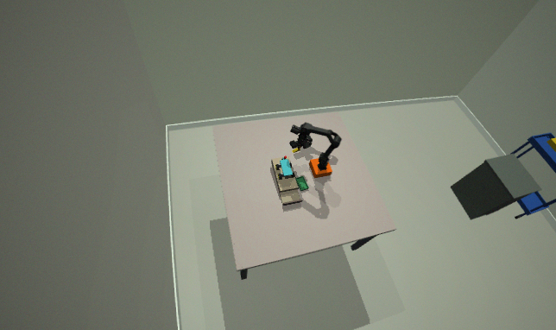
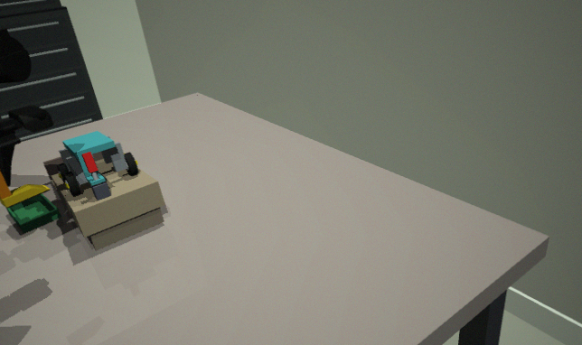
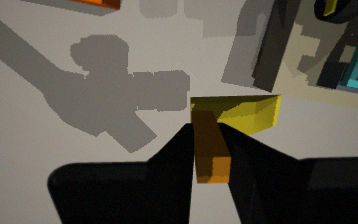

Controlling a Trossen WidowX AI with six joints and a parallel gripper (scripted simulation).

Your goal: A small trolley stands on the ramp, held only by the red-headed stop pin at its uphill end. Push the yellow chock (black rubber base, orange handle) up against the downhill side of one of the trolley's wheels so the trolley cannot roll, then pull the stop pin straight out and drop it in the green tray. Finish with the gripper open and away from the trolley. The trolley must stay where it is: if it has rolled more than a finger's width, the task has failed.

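Right now the yellow chock is 2 cm ahead of my gripper tip and 1 cm below it. Also, from my gripper tip: teal trolley 17 cm ahead, 13 cm to the left, 6 cm below; red-headed stop pin 14 cm ahead, 5 cm below, 3 cm to the left.
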